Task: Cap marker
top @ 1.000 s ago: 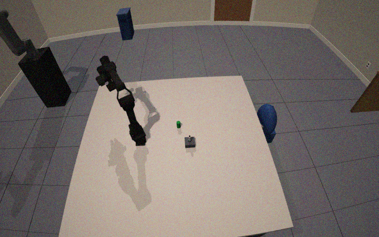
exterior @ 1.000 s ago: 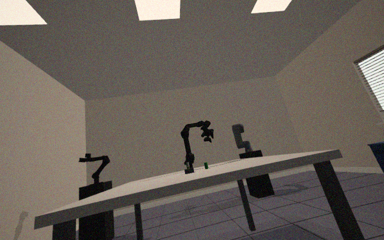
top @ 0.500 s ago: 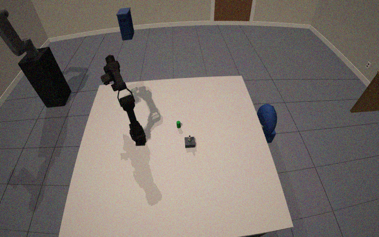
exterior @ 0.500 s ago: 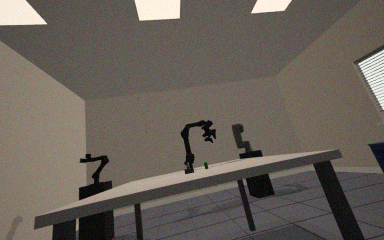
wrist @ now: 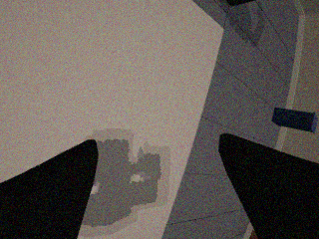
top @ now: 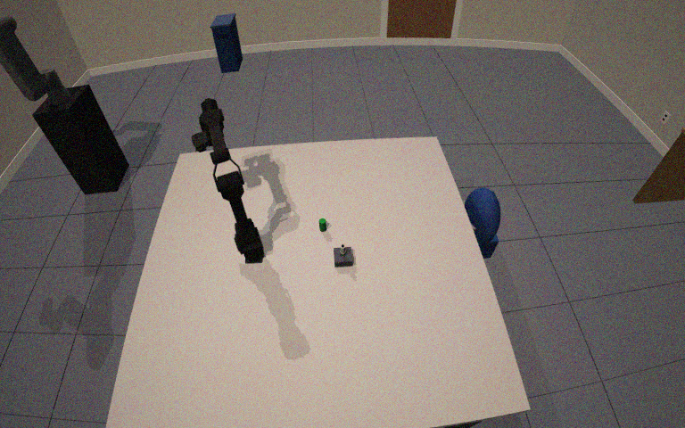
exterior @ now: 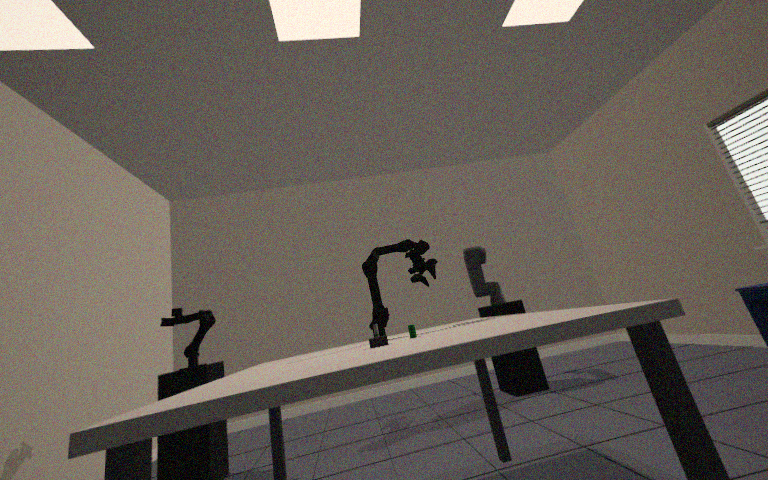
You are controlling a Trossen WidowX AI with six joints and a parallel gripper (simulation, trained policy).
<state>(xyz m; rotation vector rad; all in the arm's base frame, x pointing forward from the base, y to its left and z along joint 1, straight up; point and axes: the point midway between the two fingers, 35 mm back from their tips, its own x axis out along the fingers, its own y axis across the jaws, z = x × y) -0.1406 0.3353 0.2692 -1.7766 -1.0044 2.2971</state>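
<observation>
Right now my gripper tip is 41 cm short of the green cap, 24 cm to the left of it and 21 cm above it. The rest, counted from my gripper tip: dark grey holder block 48 cm ahead, 39 cm to the right, 22 cm below.
</observation>
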